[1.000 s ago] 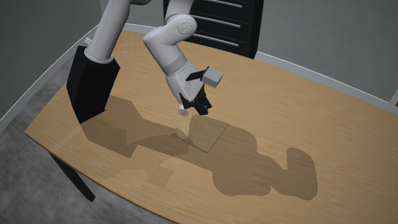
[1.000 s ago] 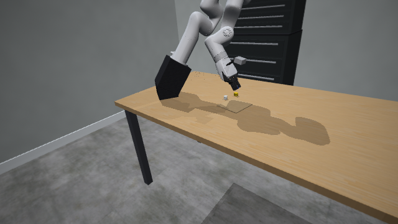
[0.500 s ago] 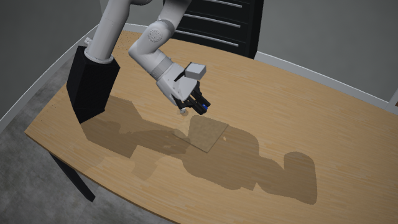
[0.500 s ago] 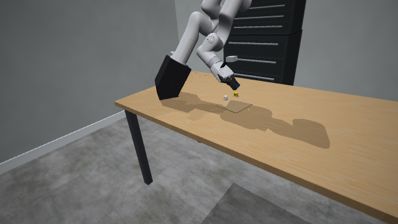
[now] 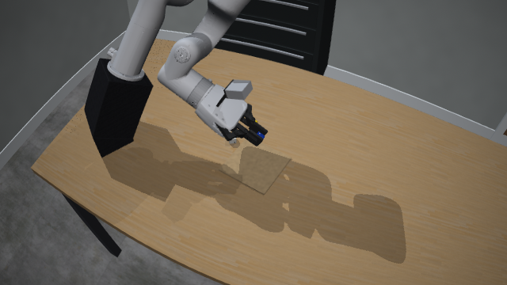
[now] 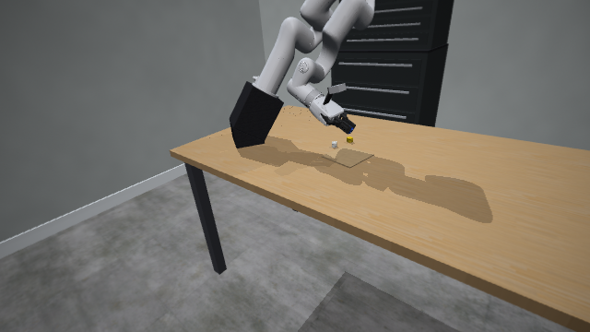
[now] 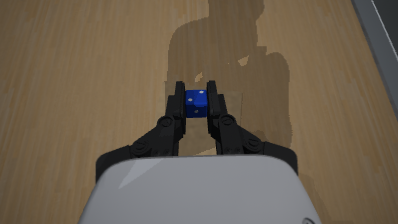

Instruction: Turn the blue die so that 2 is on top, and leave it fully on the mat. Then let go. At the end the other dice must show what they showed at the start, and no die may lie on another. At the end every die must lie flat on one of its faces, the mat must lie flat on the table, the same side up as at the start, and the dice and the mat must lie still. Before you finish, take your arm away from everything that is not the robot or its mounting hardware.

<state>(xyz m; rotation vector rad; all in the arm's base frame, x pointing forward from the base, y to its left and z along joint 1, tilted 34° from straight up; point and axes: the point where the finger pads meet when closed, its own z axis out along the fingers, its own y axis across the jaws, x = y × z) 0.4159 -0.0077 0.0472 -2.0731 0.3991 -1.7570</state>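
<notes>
Now: hand 120 mm above the mat. Round my hand: blue die (10 mm below, 10 mm ahead); then white die (110 mm below, 90 mm behind, 50 mm to the left); then yellow die (120 mm to the left, 110 mm below, 70 mm behind).
</notes>
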